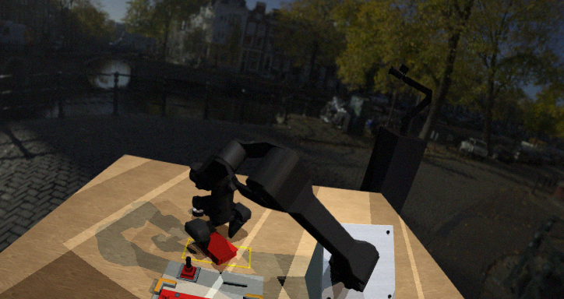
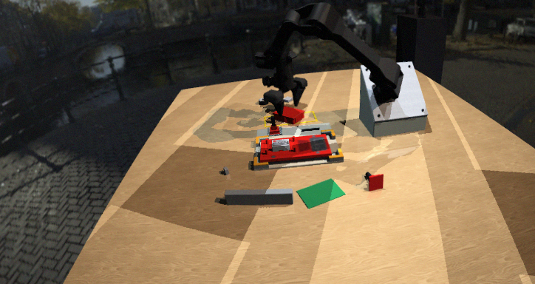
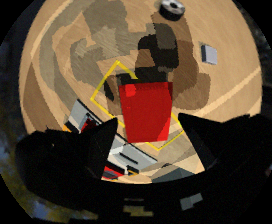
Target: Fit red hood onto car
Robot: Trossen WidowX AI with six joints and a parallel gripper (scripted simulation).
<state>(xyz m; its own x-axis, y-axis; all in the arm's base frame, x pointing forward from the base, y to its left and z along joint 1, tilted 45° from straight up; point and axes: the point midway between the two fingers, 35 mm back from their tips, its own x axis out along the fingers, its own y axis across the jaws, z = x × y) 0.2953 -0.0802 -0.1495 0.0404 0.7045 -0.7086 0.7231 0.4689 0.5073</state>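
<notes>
The red hood lies 1 cm below my gripper tip. Also, from my gripper tip: grey cube: 29 cm to the left, 22 cm ahead, 2 cm below; then black wheel: 17 cm to the right, 8 cm ahead, 2 cm below; then grey engine block: 24 cm to the left, 6 cm ahead.
</notes>
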